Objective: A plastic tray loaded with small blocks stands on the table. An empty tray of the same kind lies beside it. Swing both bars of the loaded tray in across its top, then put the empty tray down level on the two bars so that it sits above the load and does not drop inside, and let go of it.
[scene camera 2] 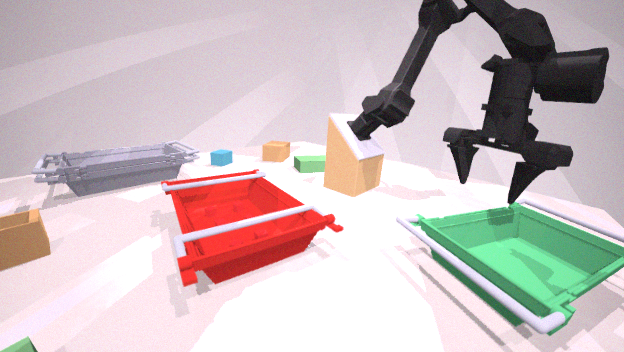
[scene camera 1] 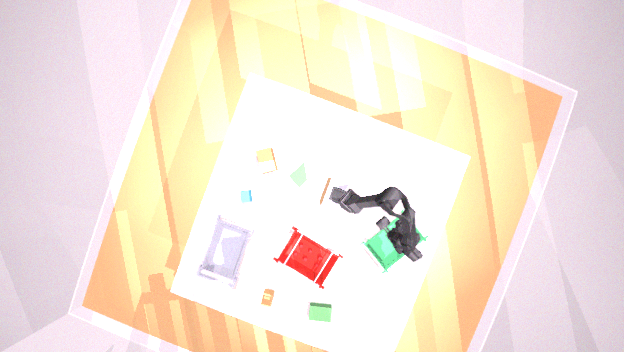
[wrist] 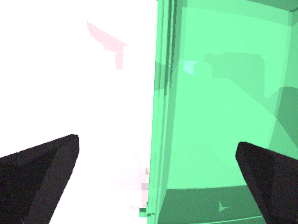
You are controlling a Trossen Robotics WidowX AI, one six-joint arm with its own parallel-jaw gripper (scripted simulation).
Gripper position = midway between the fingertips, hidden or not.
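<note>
Scene camera 1 lets me see a green tray (scene camera 1: 381,248). In scene camera 2 I find my gripper (scene camera 2: 484,192), and the gripper is open and holds nothing; here I also see the green tray (scene camera 2: 523,263). The wrist view gives me my gripper (wrist: 161,147) as well, along with the green tray (wrist: 218,79).
</note>
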